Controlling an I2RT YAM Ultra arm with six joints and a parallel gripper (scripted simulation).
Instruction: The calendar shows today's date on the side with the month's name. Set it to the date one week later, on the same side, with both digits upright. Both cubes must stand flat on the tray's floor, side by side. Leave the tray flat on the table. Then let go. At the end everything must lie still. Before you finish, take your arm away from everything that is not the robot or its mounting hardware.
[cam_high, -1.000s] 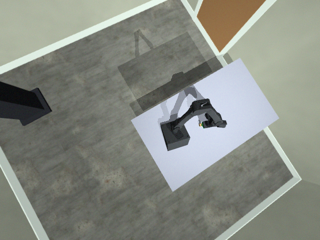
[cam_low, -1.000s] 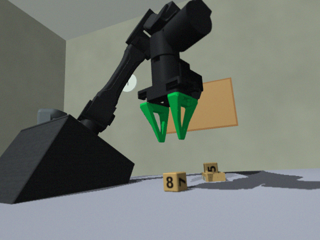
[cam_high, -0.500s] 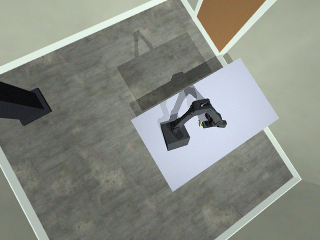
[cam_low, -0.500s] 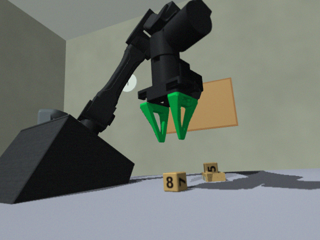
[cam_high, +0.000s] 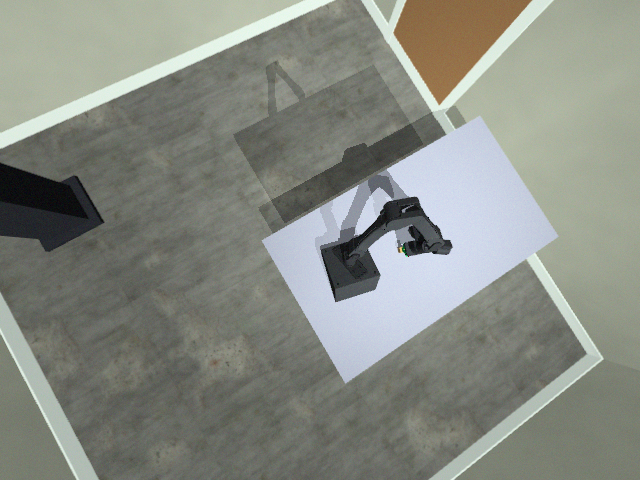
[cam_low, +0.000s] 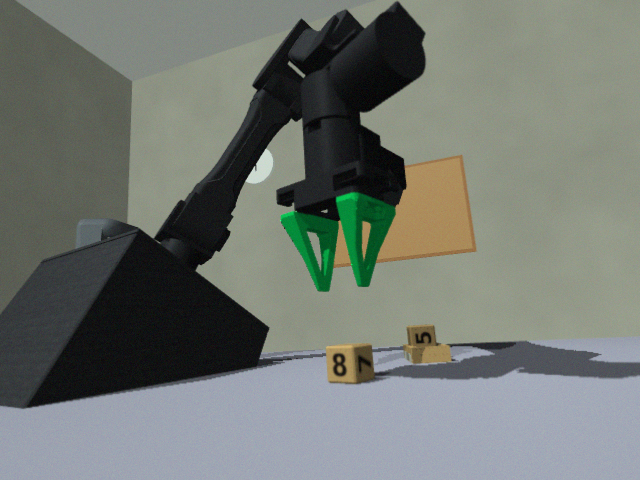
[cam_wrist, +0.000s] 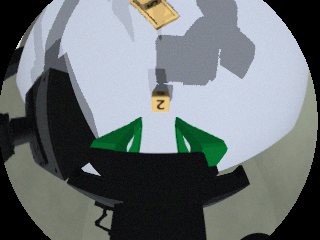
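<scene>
The wooden cube lies 7 cm below my hand. Round my hand: wooden tray: 16 cm to the left, 8 cm below, 5 cm ahead.
</scene>
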